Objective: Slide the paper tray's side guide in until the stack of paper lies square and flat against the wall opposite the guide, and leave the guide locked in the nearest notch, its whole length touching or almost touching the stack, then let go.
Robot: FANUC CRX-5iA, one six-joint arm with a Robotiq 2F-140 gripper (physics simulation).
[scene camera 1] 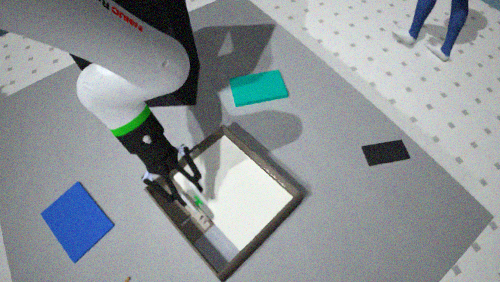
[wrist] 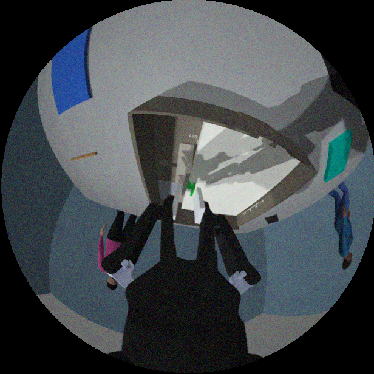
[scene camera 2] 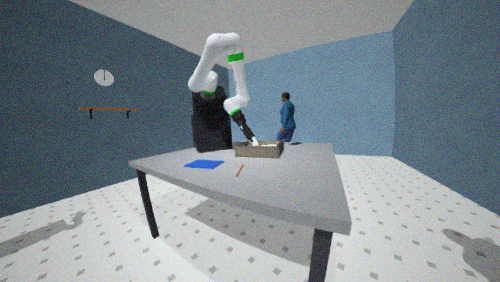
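Where they show: gripper, fingertip midpoint: (scene camera 1: 199,205) (scene camera 2: 256,145); arm's base, origin of the base link: (scene camera 2: 208,95).
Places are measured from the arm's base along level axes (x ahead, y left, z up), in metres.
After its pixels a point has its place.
Note:
The brown paper tray (scene camera 1: 263,234) @[x 0.710, y -0.100, z -0.461 m] (scene camera 2: 257,151) @[x 0.564, y -0.249, z -0.506 m] (wrist: 200,106) stands on the table. The white paper stack (scene camera 1: 255,195) @[x 0.612, y -0.030, z -0.509 m] (wrist: 247,190) lies flat in it, its far edge along the wall opposite the guide; a very small gap there cannot be judged. The beige side guide (scene camera 1: 204,221) @[x 0.563, y -0.183, z -0.518 m] (wrist: 186,150) is on the stack's left side in scene camera 1, with a green tab (scene camera 1: 198,201) @[x 0.520, y -0.160, z -0.480 m] (wrist: 191,188). My gripper (scene camera 1: 193,197) @[x 0.532, y -0.166, z -0.478 m] (scene camera 2: 255,142) @[x 0.532, y -0.166, z -0.478 m] (wrist: 187,191) is partly open, its pale fingertips down in the tray around the tab, gripping nothing. The fingers hide part of the guide; its notch is unclear.
A blue sheet (scene camera 1: 77,222) @[x 0.288, y -0.469, z -0.544 m] (scene camera 2: 204,164) @[x 0.295, y -0.494, z -0.544 m] (wrist: 72,75) lies left of the tray in scene camera 1, a teal block (scene camera 1: 259,88) @[x 0.327, y 0.281, z -0.534 m] (wrist: 338,155) behind it, and a black flat piece (scene camera 1: 385,152) @[x 0.811, y 0.387, z -0.544 m] (wrist: 271,219) to the right. An orange stick (scene camera 2: 240,170) @[x 0.553, y -0.527, z -0.550 m] (wrist: 84,156) lies near the tray.

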